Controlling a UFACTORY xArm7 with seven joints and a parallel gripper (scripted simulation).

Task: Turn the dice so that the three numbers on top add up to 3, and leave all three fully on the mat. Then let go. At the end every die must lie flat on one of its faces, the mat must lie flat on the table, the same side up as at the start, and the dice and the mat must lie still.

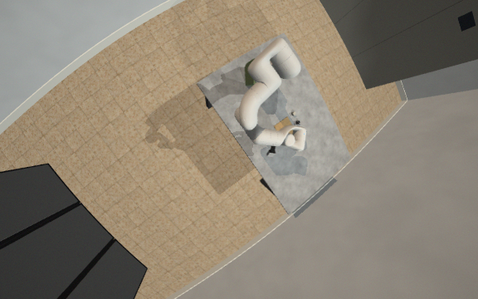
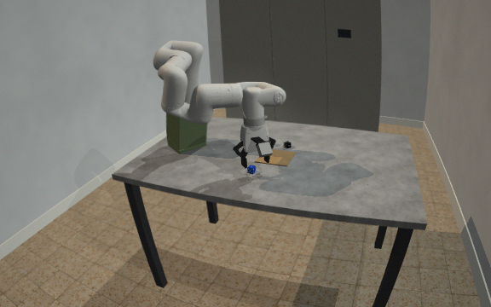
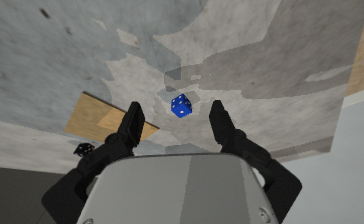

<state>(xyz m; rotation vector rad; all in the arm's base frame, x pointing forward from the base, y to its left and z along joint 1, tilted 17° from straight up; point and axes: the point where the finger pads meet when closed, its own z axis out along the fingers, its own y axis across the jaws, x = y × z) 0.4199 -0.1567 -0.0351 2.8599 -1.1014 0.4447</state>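
Right now my hand is 2 cm past the blue die, 1 cm to the right of it and 4 cm above it. The rest, counted from my hand: tan mat 2 cm ahead, 17 cm to the left, 5 cm below; white die 4 cm behind, 30 cm to the left, 4 cm below; black die 4 cm ahead, 29 cm to the left, 4 cm below.
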